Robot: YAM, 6 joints.
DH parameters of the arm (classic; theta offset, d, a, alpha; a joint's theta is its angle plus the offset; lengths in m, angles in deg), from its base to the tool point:
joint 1: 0 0.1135 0.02 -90
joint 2: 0 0 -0.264 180
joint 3: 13.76 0 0.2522 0
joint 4: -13.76 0 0.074 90
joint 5: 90 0 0 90
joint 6: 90 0.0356 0 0
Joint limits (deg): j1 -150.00..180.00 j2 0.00..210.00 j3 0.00..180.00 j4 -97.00..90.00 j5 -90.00..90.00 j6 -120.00..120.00
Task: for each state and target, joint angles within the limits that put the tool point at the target. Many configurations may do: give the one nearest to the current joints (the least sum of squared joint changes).
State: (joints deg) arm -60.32 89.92 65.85 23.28 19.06 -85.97
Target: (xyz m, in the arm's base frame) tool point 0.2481 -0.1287 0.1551
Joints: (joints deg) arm -25.44 84.50 33.01 13.36 15.70 -85.97
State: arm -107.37 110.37 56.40 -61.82 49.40 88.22
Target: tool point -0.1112 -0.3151 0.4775
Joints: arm -104.89 91.40 109.39 -37.48 48.04 88.22
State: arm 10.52 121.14 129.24 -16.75 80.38 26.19
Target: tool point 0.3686 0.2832 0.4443
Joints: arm 41.85 120.85 132.63 -15.06 79.09 26.19
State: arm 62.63 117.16 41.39 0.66 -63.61 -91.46
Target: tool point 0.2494 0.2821 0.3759
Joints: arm 43.77 92.60 79.37 10.92 -61.22 -91.46
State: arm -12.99 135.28 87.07 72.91 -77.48 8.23
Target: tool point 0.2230 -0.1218 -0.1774
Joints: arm -36.51 175.96 54.77 63.71 -77.51 8.23
